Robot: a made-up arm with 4 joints.
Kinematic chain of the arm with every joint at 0, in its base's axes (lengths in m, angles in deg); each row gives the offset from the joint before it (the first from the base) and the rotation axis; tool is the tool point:
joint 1: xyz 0 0 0.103 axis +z
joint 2: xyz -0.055 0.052 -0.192 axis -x
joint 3: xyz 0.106 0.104 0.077 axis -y
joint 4: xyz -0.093 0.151 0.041 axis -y
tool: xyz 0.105 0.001 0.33
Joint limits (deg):
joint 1: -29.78..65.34
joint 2: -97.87..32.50
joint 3: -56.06..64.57
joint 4: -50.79..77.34
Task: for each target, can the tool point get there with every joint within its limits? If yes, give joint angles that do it. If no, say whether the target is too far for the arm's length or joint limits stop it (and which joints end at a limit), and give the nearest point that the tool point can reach.
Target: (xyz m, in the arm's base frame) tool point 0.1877 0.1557 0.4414
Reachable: yes | joints -4.69 -15.50 -45.41 35.65
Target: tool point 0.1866 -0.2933 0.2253
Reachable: yes | joints -3.39 -80.66 -7.68 -18.38
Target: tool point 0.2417 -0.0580 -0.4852
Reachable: no: joint limits stop it (at a limit: joint 1, joint 2, joint 3, joint 4) | nearest point 0.4044 0.0654 -0.2427 | short by 0.317 m
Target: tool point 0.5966 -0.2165 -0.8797
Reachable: no: too far | nearest point 0.4044 0.0654 -0.2427 | short by 0.723 m
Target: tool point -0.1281 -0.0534 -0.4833
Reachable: no: joint limits stop it (at a limit: joint 2, joint 3, joint 4) | nearest point -0.3276 -0.1366 -0.3820 | short by 0.239 m
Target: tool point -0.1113 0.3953 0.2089
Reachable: yes | joints -12.83 9.39 48.45 -4.22
